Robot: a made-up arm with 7 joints. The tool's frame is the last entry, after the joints.
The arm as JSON. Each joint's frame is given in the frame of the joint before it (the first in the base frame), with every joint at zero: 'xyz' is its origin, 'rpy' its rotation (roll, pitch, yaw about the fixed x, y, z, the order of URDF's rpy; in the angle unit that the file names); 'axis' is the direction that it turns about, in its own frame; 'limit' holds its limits. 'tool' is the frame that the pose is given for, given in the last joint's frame.
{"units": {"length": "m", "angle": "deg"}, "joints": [
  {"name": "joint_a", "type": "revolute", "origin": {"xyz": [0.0, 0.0, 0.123], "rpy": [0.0, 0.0, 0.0]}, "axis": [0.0, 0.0, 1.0], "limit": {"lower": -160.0, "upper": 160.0}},
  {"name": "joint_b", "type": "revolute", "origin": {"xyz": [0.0, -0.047, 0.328], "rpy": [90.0, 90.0, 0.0]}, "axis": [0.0, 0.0, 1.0], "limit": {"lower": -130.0, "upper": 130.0}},
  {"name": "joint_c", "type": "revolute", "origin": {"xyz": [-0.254, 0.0, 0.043], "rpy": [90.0, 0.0, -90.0]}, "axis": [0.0, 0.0, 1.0], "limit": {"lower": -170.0, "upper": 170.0}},
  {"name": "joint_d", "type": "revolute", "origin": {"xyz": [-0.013, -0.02, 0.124], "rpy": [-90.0, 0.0, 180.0]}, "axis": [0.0, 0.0, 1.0], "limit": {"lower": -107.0, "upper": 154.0}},
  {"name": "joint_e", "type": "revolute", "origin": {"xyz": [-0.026, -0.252, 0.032], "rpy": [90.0, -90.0, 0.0]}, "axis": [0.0, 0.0, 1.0], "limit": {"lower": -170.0, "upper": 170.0}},
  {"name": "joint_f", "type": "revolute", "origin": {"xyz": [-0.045, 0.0, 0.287], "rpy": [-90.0, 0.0, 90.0]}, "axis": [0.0, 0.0, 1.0], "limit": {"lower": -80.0, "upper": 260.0}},
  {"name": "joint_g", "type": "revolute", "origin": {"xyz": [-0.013, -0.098, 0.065], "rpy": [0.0, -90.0, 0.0]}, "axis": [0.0, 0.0, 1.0], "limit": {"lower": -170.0, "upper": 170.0}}
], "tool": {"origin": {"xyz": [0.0, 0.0, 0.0], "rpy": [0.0, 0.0, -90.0]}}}
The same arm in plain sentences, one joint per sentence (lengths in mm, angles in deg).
The arm has seven revolute joints in a row. What follows holds with every joint at zero, and every direction is one of the base frame's. Joint 1 is mounted 123 mm along +z from the base frame's origin and rotates about +z, from -160 to 160 deg. Joint 2 is mounted 47 mm along -y and 328 mm along +z from joint 1 and rotates about -y, from -130 to 130 deg. Joint 3 is mounted 43 mm along -y and 254 mm along +z from joint 2 and rotates about +z, from -170 to 170 deg. Joint 4 is mounted 13 mm along +x and 20 mm along +y and 124 mm along +z from joint 3 and rotates about +y, from -107 to 154 deg. Joint 5 is mounted 26 mm along -x and 32 mm along +y and 252 mm along +z from joint 4 and rotates about +z, from -170 to 170 deg. Joint 6 is mounted 45 mm along -y and 287 mm along +z from joint 5 and rotates about -y, from -80 to 260 deg. Joint 7 is mounted 13 mm along +x and 65 mm along -y and 98 mm along +z from joint 6 and rotates about +x, from -170 to 170 deg. The tool frame, which is the frame that the pose is given for, is mounted at the same point as joint 7; its axes are the base frame's turned by roll 180, pitch -90 and yaw 0 deg (as in URDF: about the fixed x, then y, then z).
